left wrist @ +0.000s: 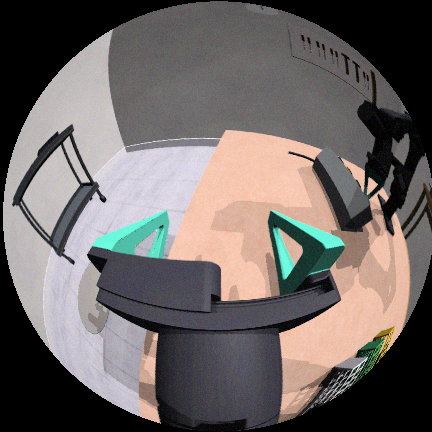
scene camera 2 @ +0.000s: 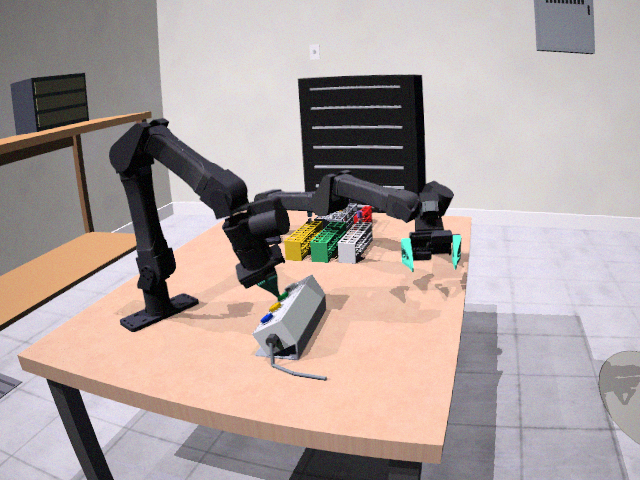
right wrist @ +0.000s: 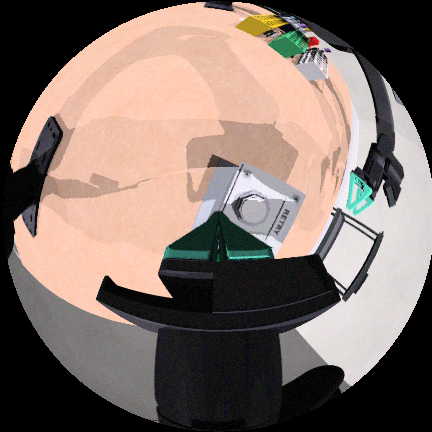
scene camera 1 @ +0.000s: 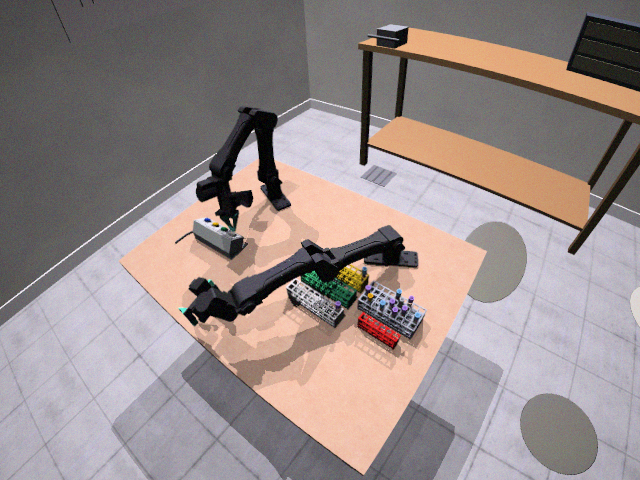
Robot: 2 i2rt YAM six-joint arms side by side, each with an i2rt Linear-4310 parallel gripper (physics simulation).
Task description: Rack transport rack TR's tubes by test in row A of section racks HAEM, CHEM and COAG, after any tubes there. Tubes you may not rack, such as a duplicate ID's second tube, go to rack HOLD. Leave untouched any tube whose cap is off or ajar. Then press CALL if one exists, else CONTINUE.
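Seen in the pictures: left gripper, between the fingertips: [left wrist: 218, 215] [scene camera 2: 434, 268] [right wrist: 350, 211] [scene camera 1: 189, 298]; right gripper, between the fingertips: [scene camera 2: 279, 296] [right wrist: 218, 216] [scene camera 1: 233, 231]; left arm's base, origin of its link: [scene camera 1: 391, 258]; right arm's base, origin of its link: [left wrist: 385, 213] [scene camera 2: 159, 313] [scene camera 1: 275, 196].
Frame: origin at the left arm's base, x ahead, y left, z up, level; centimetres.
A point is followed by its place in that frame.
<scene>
The grey button box [scene camera 1: 210, 240] @(y -68.9, x 3.7, z 4.6 cm) [scene camera 2: 306, 316] @(y -70.9, x 2.6, z 4.8 cm) [left wrist: 336, 175] @(y -69.0, x 3.2, z 5.3 cm) [right wrist: 295, 192] @(y -58.1, x 5.0, z 7.8 cm) has blue, yellow, green and grey buttons; RETRY is readable beside the grey one. My right gripper [scene camera 1: 232, 230] @(y -60.6, x -1.7, z 5.1 cm) [scene camera 2: 278, 296] @(y -60.6, x -1.7, z 5.1 cm) [right wrist: 218, 216] @(y -60.6, x -1.7, z 5.1 cm) is shut and empty, its tips at the green button [scene camera 1: 224, 228] @(y -64.1, x -1.2, z 6.7 cm) [scene camera 2: 282, 296] @(y -65.1, x -1.3, z 7.0 cm); contact cannot be told. My left gripper [scene camera 2: 434, 268] @(y -63.9, x 32.2, z 8.3 cm) [left wrist: 218, 215] @(y -63.9, x 32.2, z 8.3 cm) is open and empty, over the table's edge area. A large grey rack [scene camera 1: 418, 328] @(y 8.5, x 29.7, z 3.8 cm) holds several capped tubes. Yellow [scene camera 2: 294, 250] @(y -26.5, x 5.9, z 3.0 cm), green [scene camera 2: 320, 252] @(y -30.0, x 12.6, z 2.9 cm), white [scene camera 2: 348, 252] @(y -33.2, x 19.7, z 3.1 cm) and red [scene camera 1: 377, 332] @(y -3.6, x 32.3, z 2.9 cm) racks stand near it; their labels are unreadable.
The left arm reaches over the yellow and green racks in scene camera 1 and hides part of them. A cable [scene camera 2: 297, 373] @(y -84.8, x -1.4, z 0.7 cm) runs from the button box. The right arm's base [scene camera 2: 159, 312] @(y -55.3, x -29.4, z 1.8 cm) stands on the table beside the box.
</scene>
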